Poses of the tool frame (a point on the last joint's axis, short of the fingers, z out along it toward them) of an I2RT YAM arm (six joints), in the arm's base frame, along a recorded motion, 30 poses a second.
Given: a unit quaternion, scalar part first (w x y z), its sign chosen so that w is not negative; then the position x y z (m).
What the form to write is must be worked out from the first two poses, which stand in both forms.
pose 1, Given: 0.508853 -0.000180 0.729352 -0.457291 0.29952 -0.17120 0.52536
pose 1, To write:
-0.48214 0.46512 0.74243
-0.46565 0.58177 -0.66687
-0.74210 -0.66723 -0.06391
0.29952 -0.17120 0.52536

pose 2, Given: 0.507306 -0.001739 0.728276 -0.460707 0.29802 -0.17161 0.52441
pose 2, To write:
-0.48527 0.46491 0.74052
-0.46997 0.57549 -0.66928
-0.73732 -0.67281 -0.06078
0.29802 -0.17161 0.52441

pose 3, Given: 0.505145 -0.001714 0.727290 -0.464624 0.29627 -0.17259 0.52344
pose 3, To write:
-0.48965 0.46691 0.73637
-0.47190 0.56824 -0.67410
-0.73318 -0.67756 -0.05791
0.29627 -0.17259 0.52344

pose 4, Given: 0.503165 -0.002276 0.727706 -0.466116 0.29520 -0.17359 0.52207
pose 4, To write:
-0.49364 0.46575 0.73443
-0.47238 0.56546 -0.67610
-0.73019 -0.68068 -0.05912
0.29520 -0.17359 0.52207

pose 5, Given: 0.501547 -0.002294 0.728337 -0.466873 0.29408 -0.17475 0.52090
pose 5, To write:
-0.49689 0.46498 0.73273
-0.47166 0.56405 -0.67778
-0.72845 -0.68238 -0.06096
0.29408 -0.17475 0.52090

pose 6, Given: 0.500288 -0.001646 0.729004 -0.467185 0.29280 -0.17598 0.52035
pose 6, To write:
-0.49942 0.46505 0.73096
-0.46985 0.56347 -0.67951
-0.72789 -0.68281 -0.06290
0.29280 -0.17598 0.52035

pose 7, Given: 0.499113 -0.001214 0.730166 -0.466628 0.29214 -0.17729 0.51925
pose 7, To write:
-0.50177 0.46403 0.73000
-0.46757 0.56451 -0.68022
-0.72774 -0.68264 -0.06629
0.29214 -0.17729 0.51925

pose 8, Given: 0.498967 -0.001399 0.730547 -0.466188 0.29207 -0.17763 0.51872
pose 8, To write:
-0.50206 0.46318 0.73034
-0.46727 0.56533 -0.67975
-0.72773 -0.68254 -0.06740
0.29207 -0.17763 0.51872

